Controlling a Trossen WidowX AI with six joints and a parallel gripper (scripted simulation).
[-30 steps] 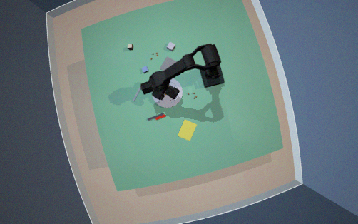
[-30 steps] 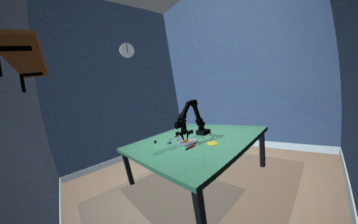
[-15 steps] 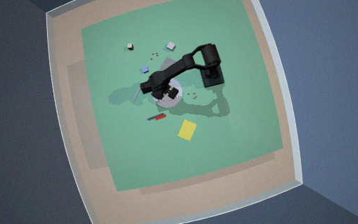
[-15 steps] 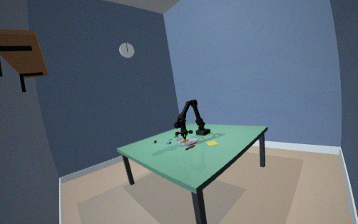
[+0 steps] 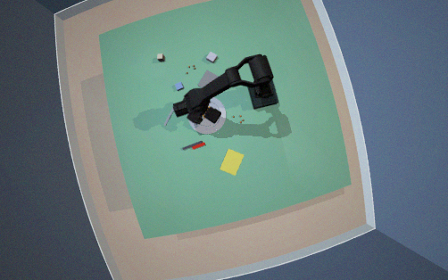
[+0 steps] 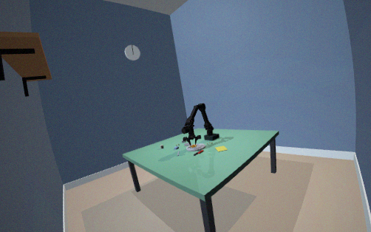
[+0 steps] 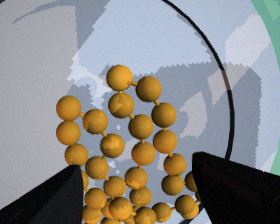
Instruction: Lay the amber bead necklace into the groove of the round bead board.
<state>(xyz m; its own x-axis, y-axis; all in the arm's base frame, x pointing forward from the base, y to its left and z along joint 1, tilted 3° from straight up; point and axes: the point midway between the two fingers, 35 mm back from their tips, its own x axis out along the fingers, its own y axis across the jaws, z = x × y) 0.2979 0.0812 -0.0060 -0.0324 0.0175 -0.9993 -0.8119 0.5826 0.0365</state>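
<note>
Right now my gripper tip is 2 cm to the right of the round grey bead board, 2 cm past it and 1 cm above it. Round my gripper tip: grey rod 19 cm ahead, 2 cm below, 1 cm to the left; then red-handled tool 18 cm to the left, 5 cm ahead, 2 cm below; then grey plate 17 cm to the right, 3 cm behind, 2 cm below.
</note>
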